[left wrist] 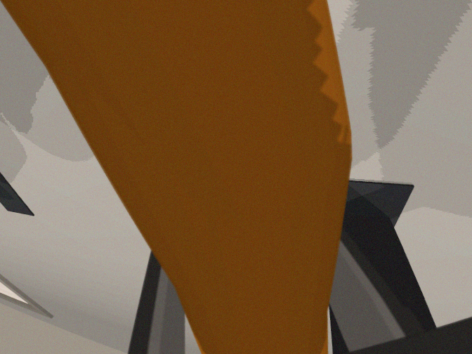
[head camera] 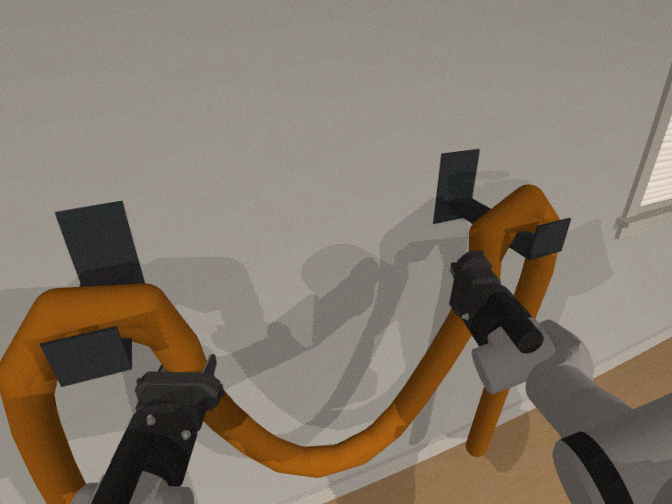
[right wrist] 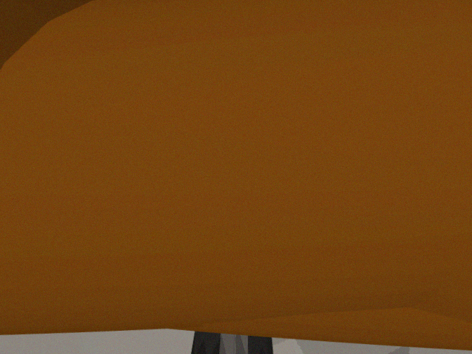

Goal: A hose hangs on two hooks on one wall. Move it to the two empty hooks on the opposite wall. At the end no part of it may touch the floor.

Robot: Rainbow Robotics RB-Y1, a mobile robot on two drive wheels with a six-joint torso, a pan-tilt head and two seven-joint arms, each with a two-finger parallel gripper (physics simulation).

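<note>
The thick orange hose (head camera: 320, 458) (left wrist: 210, 125) (right wrist: 240, 175) passes over the arms of a dark left-hand hook (head camera: 100, 238) and a dark right-hand hook (head camera: 457, 181), and sags between them. My left gripper (head camera: 187, 366) (left wrist: 242, 221) is shut on the hose, just right of and below the left-hand hook. My right gripper (head camera: 471, 263) (right wrist: 233, 344) is shut and empty, close to the hose just below the right-hand hook. The hose partly hides its fingers in the right wrist view. Another pair of hooks does not show.
The grey wall (head camera: 303, 119) is behind the hose. A window (head camera: 656, 173) with a blind is at the right edge. The wooden floor (head camera: 379, 482) shows at the bottom right, behind the hanging hose end; the pictures do not settle the gap between them.
</note>
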